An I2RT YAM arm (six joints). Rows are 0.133 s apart.
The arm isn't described. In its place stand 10 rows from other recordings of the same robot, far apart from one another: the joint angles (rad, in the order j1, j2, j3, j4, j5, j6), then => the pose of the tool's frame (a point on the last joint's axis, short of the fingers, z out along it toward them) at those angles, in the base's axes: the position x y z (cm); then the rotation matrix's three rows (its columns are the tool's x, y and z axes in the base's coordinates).
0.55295 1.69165 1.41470 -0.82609 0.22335 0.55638 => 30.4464 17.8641 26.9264; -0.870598 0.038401 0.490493; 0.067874 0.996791 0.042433; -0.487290 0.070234 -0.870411
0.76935 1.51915 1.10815 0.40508 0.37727 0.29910 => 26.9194 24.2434 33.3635; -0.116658 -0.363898 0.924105; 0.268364 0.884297 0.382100; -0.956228 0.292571 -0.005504
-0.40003 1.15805 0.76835 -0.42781 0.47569 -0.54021 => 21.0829 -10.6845 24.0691; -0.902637 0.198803 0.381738; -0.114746 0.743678 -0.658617; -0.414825 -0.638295 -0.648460
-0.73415 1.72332 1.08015 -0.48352 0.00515 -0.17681 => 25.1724 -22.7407 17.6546; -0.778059 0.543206 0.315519; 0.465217 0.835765 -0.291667; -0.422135 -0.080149 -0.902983
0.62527 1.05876 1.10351 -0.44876 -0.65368 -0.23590 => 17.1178 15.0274 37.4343; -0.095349 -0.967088 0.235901; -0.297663 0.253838 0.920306; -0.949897 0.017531 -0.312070
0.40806 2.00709 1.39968 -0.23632 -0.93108 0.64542 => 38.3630 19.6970 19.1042; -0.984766 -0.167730 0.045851; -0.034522 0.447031 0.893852; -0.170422 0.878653 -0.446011
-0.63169 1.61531 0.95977 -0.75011 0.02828 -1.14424 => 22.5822 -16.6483 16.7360; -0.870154 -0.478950 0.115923; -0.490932 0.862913 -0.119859; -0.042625 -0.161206 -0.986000
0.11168 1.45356 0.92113 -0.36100 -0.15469 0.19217 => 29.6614 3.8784 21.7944; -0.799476 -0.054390 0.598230; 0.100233 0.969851 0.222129; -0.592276 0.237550 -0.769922
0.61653 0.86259 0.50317 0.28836 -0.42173 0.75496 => 15.8778 13.0384 27.6449; -0.631978 -0.587136 0.505841; 0.318431 0.398339 0.860191; -0.706545 0.704697 -0.064779
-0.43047 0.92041 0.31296 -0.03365 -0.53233 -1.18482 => 17.0624 -5.8466 17.0430; -0.195257 -0.507331 0.839339; -0.788712 0.589896 0.173078; -0.582930 -0.628202 -0.515320
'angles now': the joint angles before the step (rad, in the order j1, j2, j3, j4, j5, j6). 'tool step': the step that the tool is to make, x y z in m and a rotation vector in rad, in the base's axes. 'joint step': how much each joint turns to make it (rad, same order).
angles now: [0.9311 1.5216 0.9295 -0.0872 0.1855 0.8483]
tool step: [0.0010 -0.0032 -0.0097 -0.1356 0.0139 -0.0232]
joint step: [-0.0016 0.0261 0.0198 -0.1025 0.0628 -0.0383]
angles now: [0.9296 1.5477 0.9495 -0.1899 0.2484 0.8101]
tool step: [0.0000 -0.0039 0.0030 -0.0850 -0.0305 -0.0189]
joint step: [-0.0001 -0.0061 0.0169 -0.0617 0.0674 -0.0400]
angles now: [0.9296 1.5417 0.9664 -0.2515 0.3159 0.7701]
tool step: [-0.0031 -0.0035 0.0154 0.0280 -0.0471 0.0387]
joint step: [-0.0001 -0.0507 -0.0033 0.0168 -0.0122 -0.0445]
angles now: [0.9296 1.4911 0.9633 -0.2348 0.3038 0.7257]
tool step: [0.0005 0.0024 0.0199 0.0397 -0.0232 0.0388]
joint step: [-0.0002 -0.0232 0.0444 -0.0152 -0.0324 -0.0233]
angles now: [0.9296 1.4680 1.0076 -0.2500 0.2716 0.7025]
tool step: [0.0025 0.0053 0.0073 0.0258 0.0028 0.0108]
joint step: [0.0016 0.0122 0.0353 -0.0061 -0.0184 0.0078]
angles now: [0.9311 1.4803 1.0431 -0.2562 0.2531 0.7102]
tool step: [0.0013 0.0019 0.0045 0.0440 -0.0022 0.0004]
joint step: [-0.0015 -0.0014 0.0063 0.0244 -0.0168 0.0185]
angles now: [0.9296 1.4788 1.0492 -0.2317 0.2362 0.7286]
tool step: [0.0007 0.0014 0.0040 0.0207 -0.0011 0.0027]
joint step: [-0.0001 -0.0002 0.0108 0.0046 -0.0092 0.0076]
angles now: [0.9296 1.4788 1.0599 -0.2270 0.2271 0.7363]
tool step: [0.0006 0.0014 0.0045 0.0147 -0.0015 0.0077]
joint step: [-0.0001 0.0000 0.0140 -0.0016 -0.0107 0.0015]
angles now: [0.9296 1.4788 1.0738 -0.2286 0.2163 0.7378]
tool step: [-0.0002 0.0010 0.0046 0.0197 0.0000 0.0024]
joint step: [0.0015 -0.0031 0.0109 -0.0002 -0.0077 0.0092]
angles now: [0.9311 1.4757 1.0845 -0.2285 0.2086 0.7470]
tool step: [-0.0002 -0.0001 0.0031 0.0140 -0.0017 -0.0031]
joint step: [0.0002 -0.0046 0.0045 0.0015 -0.0014 0.0078]
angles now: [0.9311 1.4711 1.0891 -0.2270 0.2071 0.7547]
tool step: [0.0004 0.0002 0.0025 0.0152 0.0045 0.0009]
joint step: [-0.0016 -0.0014 0.0061 0.0001 -0.0093 0.0092]
